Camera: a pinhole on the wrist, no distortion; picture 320 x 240 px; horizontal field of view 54.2 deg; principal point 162.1 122.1 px. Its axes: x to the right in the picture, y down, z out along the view. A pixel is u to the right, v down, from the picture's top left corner.
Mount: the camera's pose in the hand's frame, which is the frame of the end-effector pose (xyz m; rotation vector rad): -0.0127 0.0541 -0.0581 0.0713 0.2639 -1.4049
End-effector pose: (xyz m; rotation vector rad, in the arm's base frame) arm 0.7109 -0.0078 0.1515 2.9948 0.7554 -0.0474
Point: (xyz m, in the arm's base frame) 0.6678 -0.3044 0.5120
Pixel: behind the camera
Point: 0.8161 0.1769 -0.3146
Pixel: 215 190
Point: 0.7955 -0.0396 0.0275
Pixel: 98 220
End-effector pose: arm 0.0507 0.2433 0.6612 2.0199 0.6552 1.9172
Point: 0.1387 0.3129 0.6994
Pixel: 267 213
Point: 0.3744 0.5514 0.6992
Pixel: 283 197
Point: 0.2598 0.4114 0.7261
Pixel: 253 221
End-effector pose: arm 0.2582 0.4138 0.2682 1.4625 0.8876 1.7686
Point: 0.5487 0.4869 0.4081
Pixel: 103 175
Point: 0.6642 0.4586 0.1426
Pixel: 226 15
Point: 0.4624 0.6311 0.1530
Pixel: outside the picture
